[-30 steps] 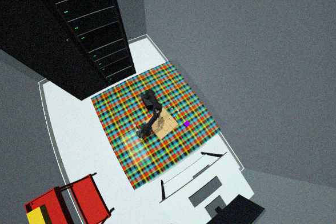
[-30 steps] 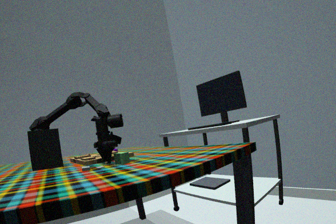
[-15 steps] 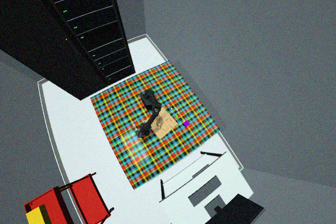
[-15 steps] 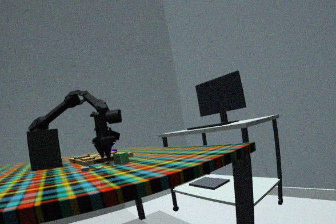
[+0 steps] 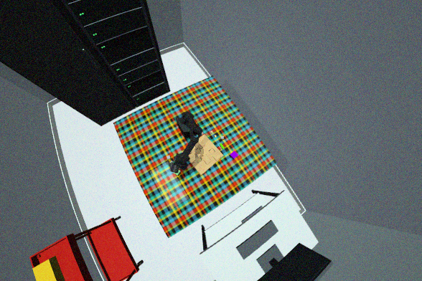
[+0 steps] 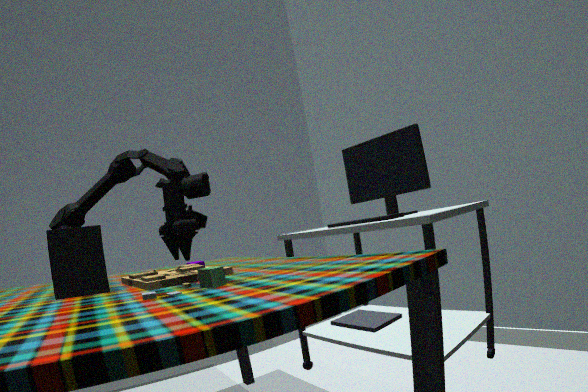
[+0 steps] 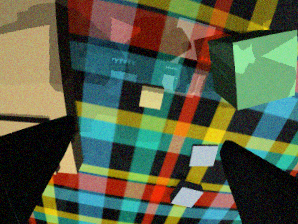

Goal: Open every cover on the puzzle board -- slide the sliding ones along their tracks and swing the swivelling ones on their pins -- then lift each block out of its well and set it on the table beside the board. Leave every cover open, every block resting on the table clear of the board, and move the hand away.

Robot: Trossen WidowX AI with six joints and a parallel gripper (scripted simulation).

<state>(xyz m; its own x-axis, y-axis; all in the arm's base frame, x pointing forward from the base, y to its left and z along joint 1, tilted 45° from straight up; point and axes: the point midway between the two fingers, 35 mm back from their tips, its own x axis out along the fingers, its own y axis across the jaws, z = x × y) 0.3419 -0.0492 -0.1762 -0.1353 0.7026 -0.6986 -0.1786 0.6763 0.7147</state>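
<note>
My gripper tip is now 60 mm short of the pale green block, 60 mm to the left of it and 50 mm above it. Also, from my gripper tip: bright green block 10 mm behind, 440 mm to the left, 70 mm below; then purple block 120 mm ahead, 510 mm to the left, 60 mm below; then grey piece 110 mm behind, 90 mm to the right, 70 mm below.
</note>
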